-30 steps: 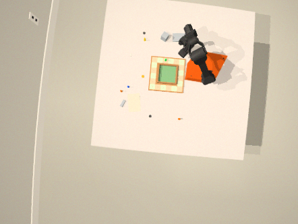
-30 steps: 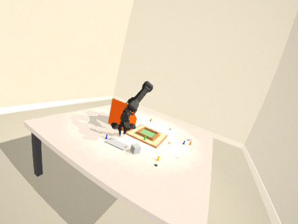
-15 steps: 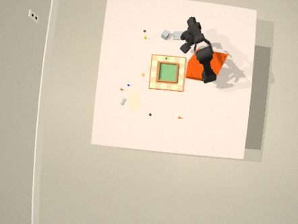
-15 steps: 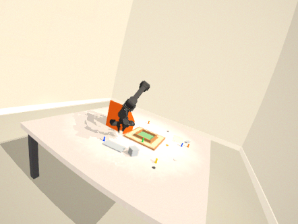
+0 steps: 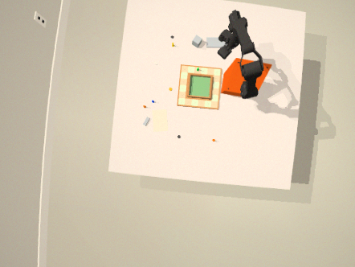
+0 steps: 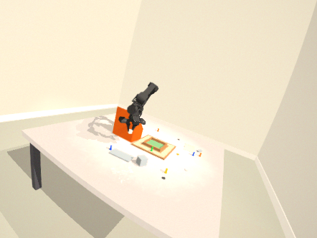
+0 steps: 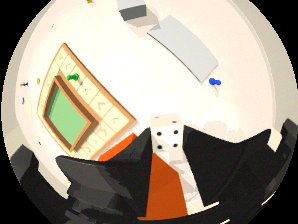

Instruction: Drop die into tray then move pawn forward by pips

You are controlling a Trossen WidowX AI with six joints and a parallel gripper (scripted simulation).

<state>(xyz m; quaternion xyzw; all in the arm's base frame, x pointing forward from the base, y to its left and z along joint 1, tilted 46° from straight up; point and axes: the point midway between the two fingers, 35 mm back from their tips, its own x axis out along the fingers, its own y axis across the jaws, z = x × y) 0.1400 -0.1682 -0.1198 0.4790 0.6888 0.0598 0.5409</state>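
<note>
Right now my gripper tip is 16 cm short of the green pawn, 10 cm above it and 9 cm to the right of it. The rest, counted from my gripper tip: green dice tray (21 cm to the left, 14 cm ahead, 12 cm below); then white die (right at my gripper tip); then flat grey block (12 cm to the right, 12 cm below, 5 cm ahead).
</note>
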